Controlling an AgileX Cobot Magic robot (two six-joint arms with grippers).
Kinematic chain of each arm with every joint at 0, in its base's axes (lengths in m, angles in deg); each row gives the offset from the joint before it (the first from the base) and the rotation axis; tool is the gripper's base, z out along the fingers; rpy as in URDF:
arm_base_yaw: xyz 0 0 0.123 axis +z
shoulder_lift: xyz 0 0 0 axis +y
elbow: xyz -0.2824 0 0.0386 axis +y
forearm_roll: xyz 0.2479 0 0.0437 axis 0.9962 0 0.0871
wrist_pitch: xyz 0 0 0 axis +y
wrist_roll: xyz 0.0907 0 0.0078 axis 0.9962 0 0.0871
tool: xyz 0 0 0 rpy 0 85 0
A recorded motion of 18 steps. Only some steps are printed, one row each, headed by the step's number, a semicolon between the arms.
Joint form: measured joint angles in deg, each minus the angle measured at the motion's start. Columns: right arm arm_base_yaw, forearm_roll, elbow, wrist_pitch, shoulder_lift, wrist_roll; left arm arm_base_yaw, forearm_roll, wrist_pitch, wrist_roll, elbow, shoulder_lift.
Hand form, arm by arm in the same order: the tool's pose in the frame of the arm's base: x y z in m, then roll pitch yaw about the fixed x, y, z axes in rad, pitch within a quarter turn. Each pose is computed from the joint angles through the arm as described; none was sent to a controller.
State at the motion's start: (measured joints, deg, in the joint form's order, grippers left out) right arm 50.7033 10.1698 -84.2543 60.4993 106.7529 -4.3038; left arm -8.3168 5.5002 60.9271 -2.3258 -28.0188 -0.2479
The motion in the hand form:
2: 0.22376 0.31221 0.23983 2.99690 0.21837 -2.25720; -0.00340 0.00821 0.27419 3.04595 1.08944 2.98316
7: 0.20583 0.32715 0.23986 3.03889 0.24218 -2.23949; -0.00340 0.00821 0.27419 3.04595 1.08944 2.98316
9: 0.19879 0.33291 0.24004 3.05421 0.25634 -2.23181; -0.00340 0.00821 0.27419 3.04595 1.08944 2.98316
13: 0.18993 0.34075 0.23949 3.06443 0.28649 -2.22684; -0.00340 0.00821 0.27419 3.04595 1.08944 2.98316
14: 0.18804 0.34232 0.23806 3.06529 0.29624 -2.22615; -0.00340 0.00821 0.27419 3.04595 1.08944 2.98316
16: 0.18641 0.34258 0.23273 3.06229 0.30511 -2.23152; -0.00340 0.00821 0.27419 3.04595 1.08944 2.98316
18: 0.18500 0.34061 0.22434 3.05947 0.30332 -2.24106; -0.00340 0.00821 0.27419 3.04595 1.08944 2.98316
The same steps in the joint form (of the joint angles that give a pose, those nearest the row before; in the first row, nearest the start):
2: 1.80 -1.06 0.00 -0.45 0.00 1.53; 0.00 0.00 0.00 0.00 0.00 0.00
7: 6.02 -4.69 0.00 -2.21 0.00 6.33; 0.00 0.00 0.00 0.00 0.00 0.00
9: 7.66 -6.13 0.00 -3.06 0.00 8.17; 0.00 0.00 0.00 0.00 0.00 0.00
13: 9.66 -7.57 0.28 -5.10 0.00 10.46; 0.00 0.00 0.00 0.00 0.00 0.00
14: 10.07 -7.82 0.67 -6.06 0.00 10.90; 0.00 0.00 0.00 0.00 0.00 0.00
16: 10.32 -7.86 1.98 -7.91 0.00 11.36; 0.00 0.00 0.00 0.00 0.00 0.00
18: 10.36 -7.80 3.96 -9.83 0.00 11.83; 0.00 0.00 0.00 0.00 0.00 0.00

